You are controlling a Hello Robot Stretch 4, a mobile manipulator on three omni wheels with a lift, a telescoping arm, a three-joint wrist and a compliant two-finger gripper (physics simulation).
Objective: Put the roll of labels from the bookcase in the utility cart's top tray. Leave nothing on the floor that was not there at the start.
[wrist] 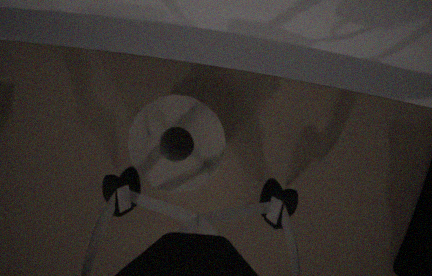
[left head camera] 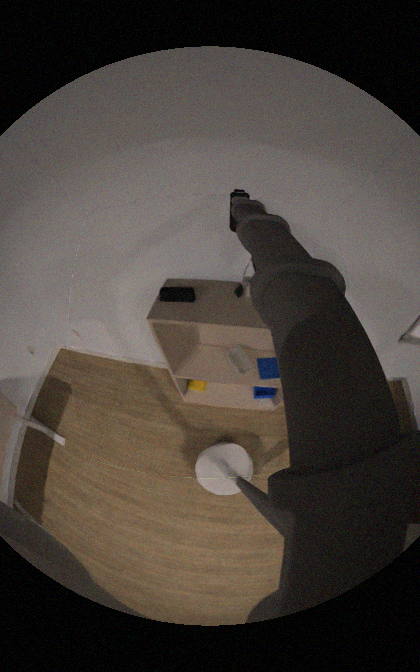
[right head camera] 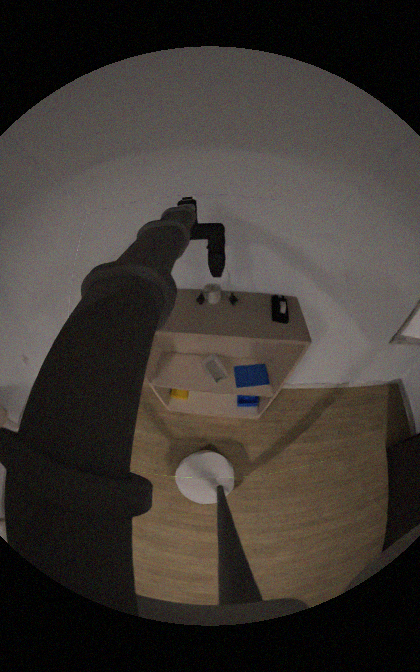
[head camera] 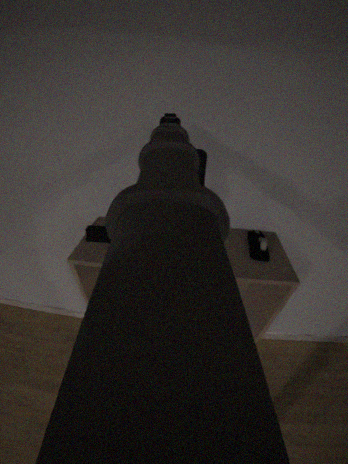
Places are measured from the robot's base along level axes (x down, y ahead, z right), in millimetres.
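Pixels of known places: gripper, fingertip midpoint: (wrist: 201, 189).
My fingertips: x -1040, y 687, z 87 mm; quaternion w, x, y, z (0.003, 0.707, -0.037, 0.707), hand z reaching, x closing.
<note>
Ahead of a thing's pixels: the offset from my fingertips to its top centre.
The roll of labels (right head camera: 213, 294) (wrist: 207, 135), a pale disc with a dark round hole, stands on the top board of the bookcase (head camera: 272, 270) (left head camera: 210, 314) (right head camera: 250, 322) (wrist: 340, 175), close to its back edge. My gripper (right head camera: 217, 299) (wrist: 201, 189) is open, its two dark fingertips wide apart. In the wrist view the roll lies beyond the fingertips and off to the left, near the left fingertip; whether they touch is unclear. In the left head view the arm hides most of the gripper and roll. I cannot make out the utility cart in any view.
A black box {dx -47, dy -4, dz -325 mm} (head camera: 97, 234) (left head camera: 177, 294) and a black item with a white part {dx -62, dy -28, dz +267 mm} (head camera: 258, 245) (right head camera: 280, 308) stand on the bookcase top. Blue, yellow and grey things are on lower shelves. A white round object (left head camera: 215, 480) (right head camera: 195, 485) is on the floor before it. A wall stands behind.
</note>
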